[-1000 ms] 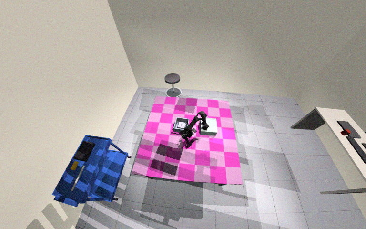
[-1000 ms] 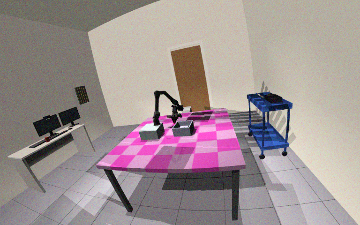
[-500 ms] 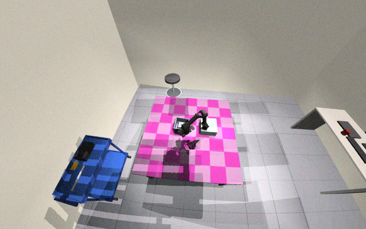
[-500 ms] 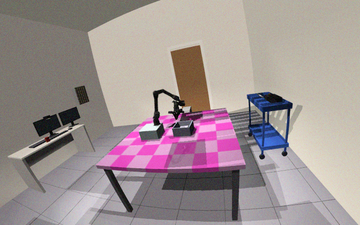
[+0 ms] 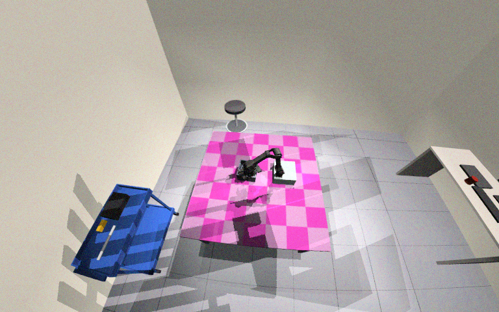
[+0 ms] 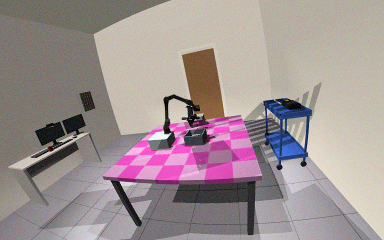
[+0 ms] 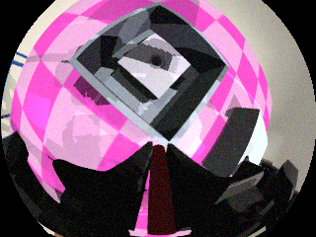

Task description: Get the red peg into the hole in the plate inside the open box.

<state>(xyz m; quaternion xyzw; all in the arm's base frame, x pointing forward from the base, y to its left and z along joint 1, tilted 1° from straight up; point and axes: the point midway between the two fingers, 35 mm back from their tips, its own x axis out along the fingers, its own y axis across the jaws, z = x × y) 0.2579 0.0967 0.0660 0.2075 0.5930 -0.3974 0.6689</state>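
Now: gripper tip 9 cm to the left of the plate, 9 cm above it and 7 cm short of it. The rest, counted from my gripper tip: grey box: 11 cm below, 9 cm to the right, 7 cm ahead; red peg: 3 cm above, 2 cm to the left.
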